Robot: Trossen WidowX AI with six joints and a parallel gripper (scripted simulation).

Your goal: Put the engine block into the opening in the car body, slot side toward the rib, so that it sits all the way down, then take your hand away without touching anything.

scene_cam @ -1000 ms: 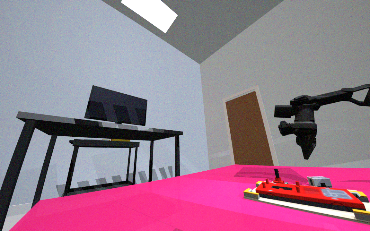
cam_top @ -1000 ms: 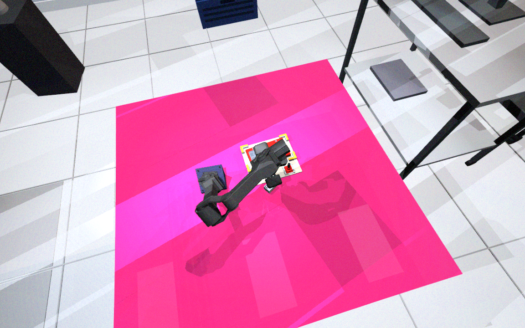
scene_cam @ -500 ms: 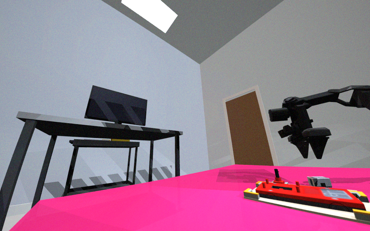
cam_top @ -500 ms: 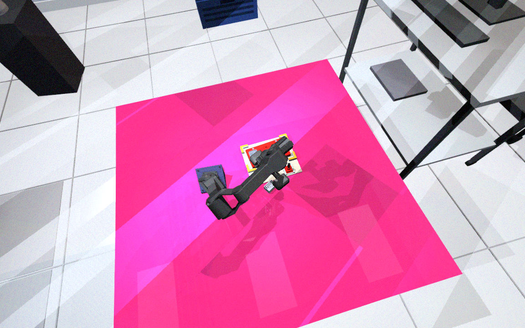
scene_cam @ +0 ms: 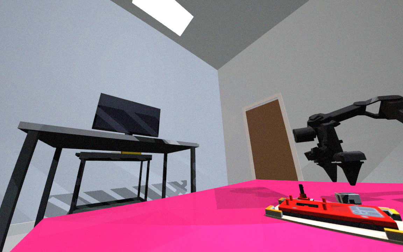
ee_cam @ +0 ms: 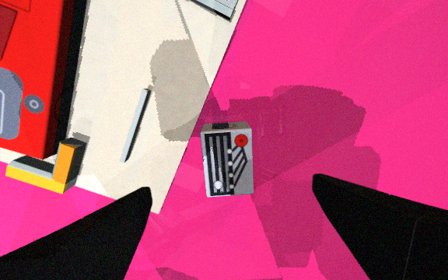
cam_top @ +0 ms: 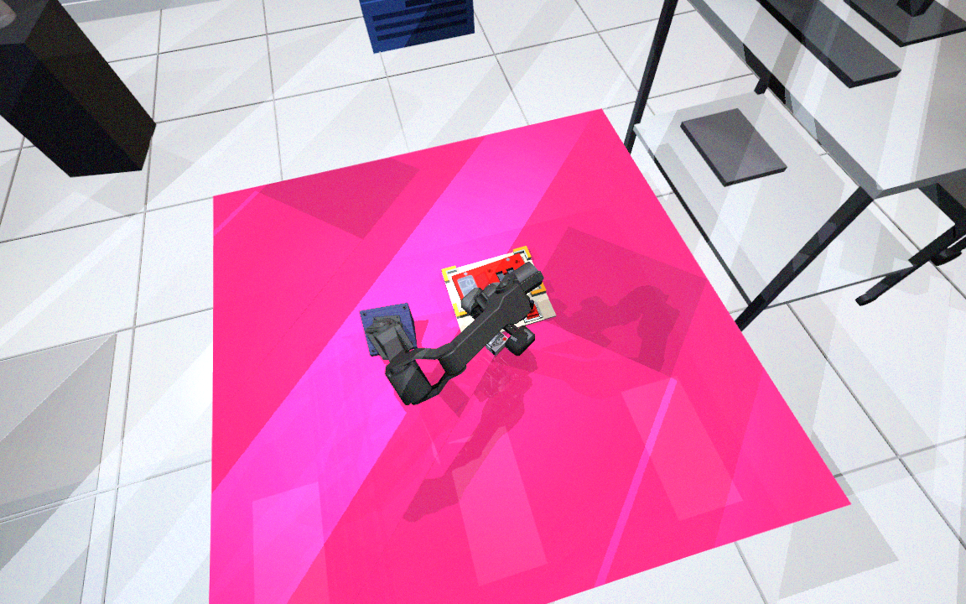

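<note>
My gripper tip is 50 mm above the grey engine block.
</note>
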